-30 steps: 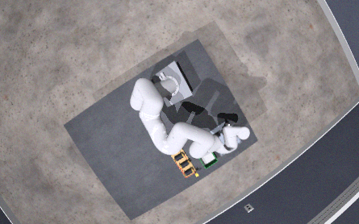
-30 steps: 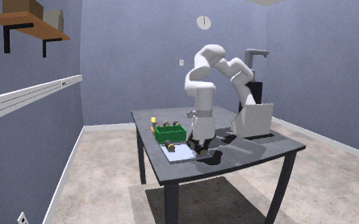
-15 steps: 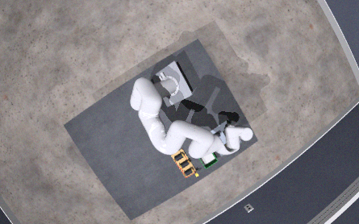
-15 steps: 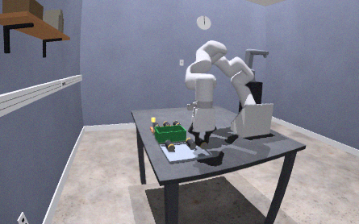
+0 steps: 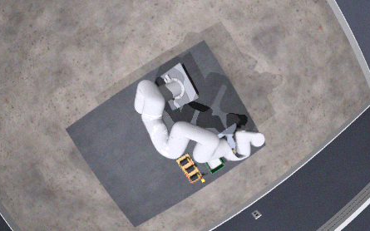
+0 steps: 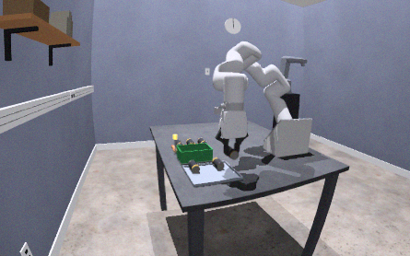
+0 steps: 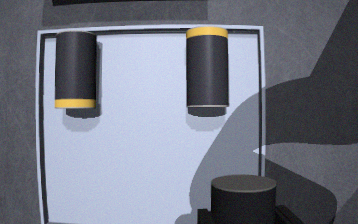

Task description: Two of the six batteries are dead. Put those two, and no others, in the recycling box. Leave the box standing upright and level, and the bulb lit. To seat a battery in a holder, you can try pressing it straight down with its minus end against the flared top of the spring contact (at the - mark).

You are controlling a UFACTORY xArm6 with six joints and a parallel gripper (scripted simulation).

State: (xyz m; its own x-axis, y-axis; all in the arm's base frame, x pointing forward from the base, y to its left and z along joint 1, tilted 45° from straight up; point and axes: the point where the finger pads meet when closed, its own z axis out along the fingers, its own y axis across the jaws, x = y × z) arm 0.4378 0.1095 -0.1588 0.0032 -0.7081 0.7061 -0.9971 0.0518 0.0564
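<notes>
My gripper is now 23 cm to the left of the green recycling box, 10 cm above it and 8 cm short of it. Round my hand: grey tray (11 cm below, 6 cm ahead, 5 cm to the right).
</notes>
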